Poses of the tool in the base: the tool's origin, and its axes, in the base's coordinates. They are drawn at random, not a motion.
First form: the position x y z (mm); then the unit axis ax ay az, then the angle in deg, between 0 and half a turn.
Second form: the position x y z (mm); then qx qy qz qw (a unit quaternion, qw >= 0). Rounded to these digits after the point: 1 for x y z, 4 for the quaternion.
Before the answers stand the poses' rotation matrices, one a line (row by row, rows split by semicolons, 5 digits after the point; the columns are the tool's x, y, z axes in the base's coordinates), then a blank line. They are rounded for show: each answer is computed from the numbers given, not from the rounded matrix.
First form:
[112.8 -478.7 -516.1 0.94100 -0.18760 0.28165 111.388]
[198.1 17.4 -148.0 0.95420 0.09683 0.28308 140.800]
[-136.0 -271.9 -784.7 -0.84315 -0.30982 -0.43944 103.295]
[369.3 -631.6 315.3 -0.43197 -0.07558 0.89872 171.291]
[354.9 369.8 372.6 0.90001 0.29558 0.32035 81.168]
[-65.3 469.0 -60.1 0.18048 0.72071 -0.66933 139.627]
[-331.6 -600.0 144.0 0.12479 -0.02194 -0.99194 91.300]
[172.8 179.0 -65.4 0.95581 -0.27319 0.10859 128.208]
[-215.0 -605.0 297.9 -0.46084 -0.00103 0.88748 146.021]
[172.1 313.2 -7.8 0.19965 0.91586 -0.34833 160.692]
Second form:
0.84372 -0.50316 0.18700; 0.02134 -0.31665 -0.94830; 0.53636 0.80409 -0.25643
0.84113 -0.01492 0.54063; 0.34291 -0.75830 -0.55443; 0.41824 0.65173 -0.63271
0.64442 0.74896 0.15420; -0.10637 -0.11190 0.98801; 0.75724 -0.65310 0.00755
-0.61743 -0.07116 -0.78340; 0.20100 -0.97711 -0.06966; -0.76051 -0.20047 0.61760
0.83918 -0.09137 0.53612; 0.54173 0.22749 -0.80918; -0.04803 0.96948 0.24040
-0.70445 0.66274 0.25402; -0.20440 0.15330 -0.96681; -0.67968 -0.73299 0.02747
-0.00676 0.98889 -0.14853; -0.99449 -0.02220 -0.10250; -0.10466 0.14701 0.98358
0.86012 -0.50795 -0.04668; -0.33730 -0.49772 -0.79906; 0.38265 0.70303 -0.59943
-0.44076 -0.49514 -0.74871; 0.49687 -0.82924 0.25589; -0.74756 -0.25923 0.61151
-0.86628 0.47060 0.16765; 0.24025 0.68668 -0.68612; -0.43800 -0.55409 -0.70791

[112.8 -478.7 -516.1 0.7773 -0.1550 0.2327 0.5636]
[198.1 17.4 -148.0 0.8989 0.0912 0.2667 0.3355]
[-136.0 -271.9 -784.7 -0.6612 -0.2430 -0.3446 0.6205]
[369.3 -631.6 315.3 -0.4307 -0.0754 0.8961 0.0759]
[354.9 369.8 372.6 0.5855 0.1923 0.2084 0.7595]
[-65.3 469.0 -60.1 0.1694 0.6764 -0.6282 0.3451]
[-331.6 -600.0 144.0 0.0892 -0.0157 -0.7093 0.6990]
[172.8 179.0 -65.4 0.8598 -0.2458 0.0977 0.4367]
[-215.0 -605.0 297.9 -0.4407 -0.0010 0.8488 0.2922]
[172.1 313.2 -7.8 0.1968 0.9029 -0.3434 0.1677]

